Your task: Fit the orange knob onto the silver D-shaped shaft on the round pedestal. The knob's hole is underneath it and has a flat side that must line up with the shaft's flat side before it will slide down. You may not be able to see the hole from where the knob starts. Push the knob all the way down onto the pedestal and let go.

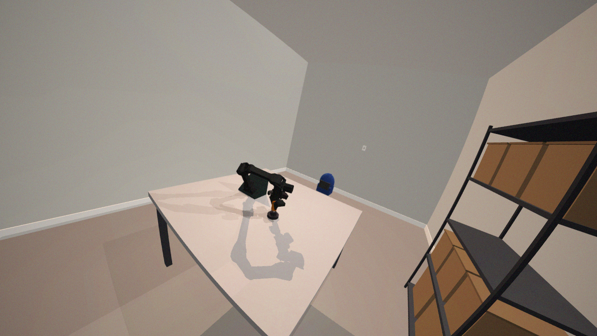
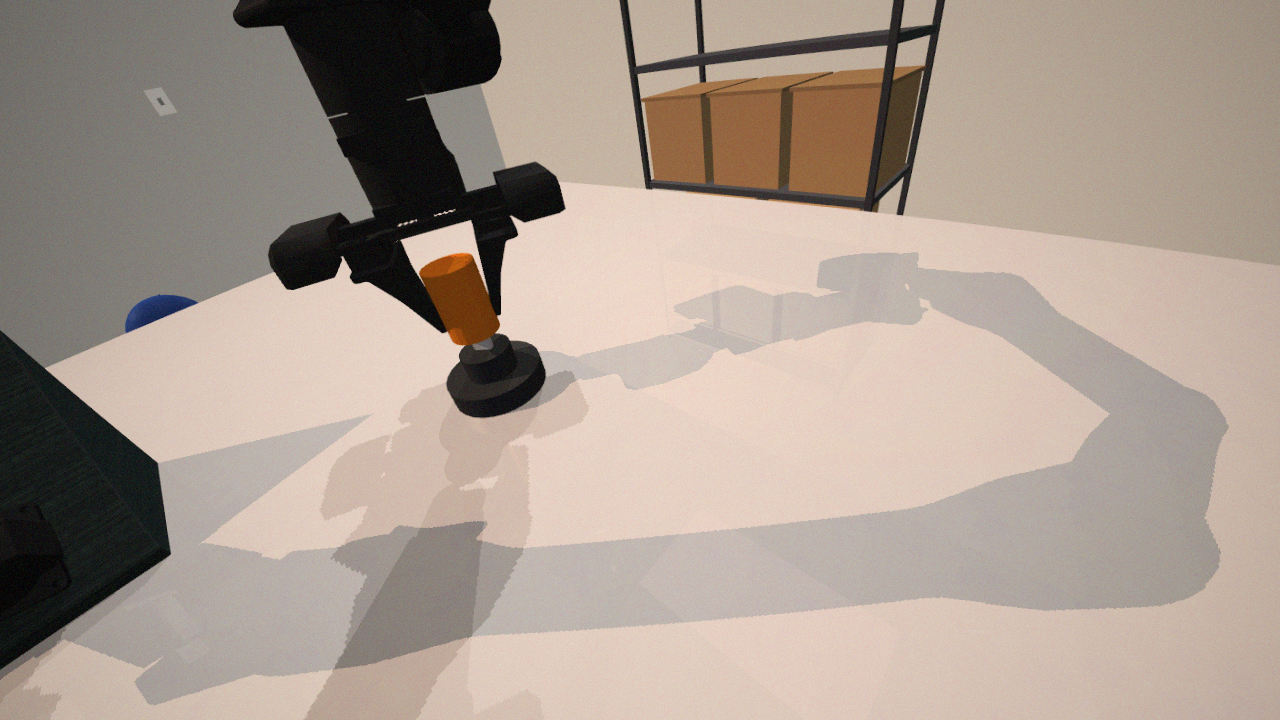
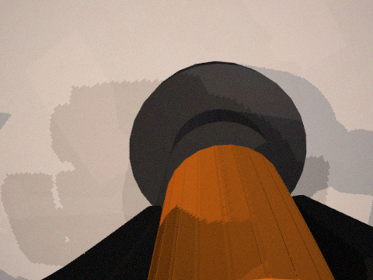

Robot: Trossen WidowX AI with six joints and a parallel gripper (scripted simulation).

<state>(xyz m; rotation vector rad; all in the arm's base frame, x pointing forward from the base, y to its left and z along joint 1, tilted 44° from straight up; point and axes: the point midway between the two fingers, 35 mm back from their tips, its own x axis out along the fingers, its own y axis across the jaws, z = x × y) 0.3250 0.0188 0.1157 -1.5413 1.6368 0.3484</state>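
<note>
The orange knob lies 30 mm above my gripper tip. From my gripper tip the other things lie so: round black pedestal 40 mm below.
</note>
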